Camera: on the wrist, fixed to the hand. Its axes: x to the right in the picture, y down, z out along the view.
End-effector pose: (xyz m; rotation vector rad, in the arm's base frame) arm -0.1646 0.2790 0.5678 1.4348 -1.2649 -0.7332
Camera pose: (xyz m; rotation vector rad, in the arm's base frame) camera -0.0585 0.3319 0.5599 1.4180 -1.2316 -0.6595
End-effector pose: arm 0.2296 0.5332 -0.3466 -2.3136 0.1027 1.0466
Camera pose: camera 0.2967 0.4982 -0.2550 -2.3607 0.1670 0.9871
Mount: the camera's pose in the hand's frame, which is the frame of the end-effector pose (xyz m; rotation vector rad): -0.0244 -0.0356 -0.1107 -0.0060 0.0675 0.0346
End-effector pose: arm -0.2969 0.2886 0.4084 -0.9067 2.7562 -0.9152
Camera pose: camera -0.2886 0.3365 0.5168 -0.8414 2.8230 -0.9495
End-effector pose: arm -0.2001 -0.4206 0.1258 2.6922 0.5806 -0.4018
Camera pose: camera -0.2153 -0.3545 0.2234 2.7149 0.5524 -0.3005
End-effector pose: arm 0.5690 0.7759 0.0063 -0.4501 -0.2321 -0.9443
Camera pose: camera 0.5255 0.7239 -0.0913 -0.4258 -0.1598 -0.9249
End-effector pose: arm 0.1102 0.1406 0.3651 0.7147 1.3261 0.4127
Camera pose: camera -0.0066 0.1250 0.3500 0.7249 1.3769 0.4719
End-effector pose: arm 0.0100 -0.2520 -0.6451 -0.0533 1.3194 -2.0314
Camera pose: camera -0.0338 -0.1427 -0.6612 0.0354 1.3587 -2.0158
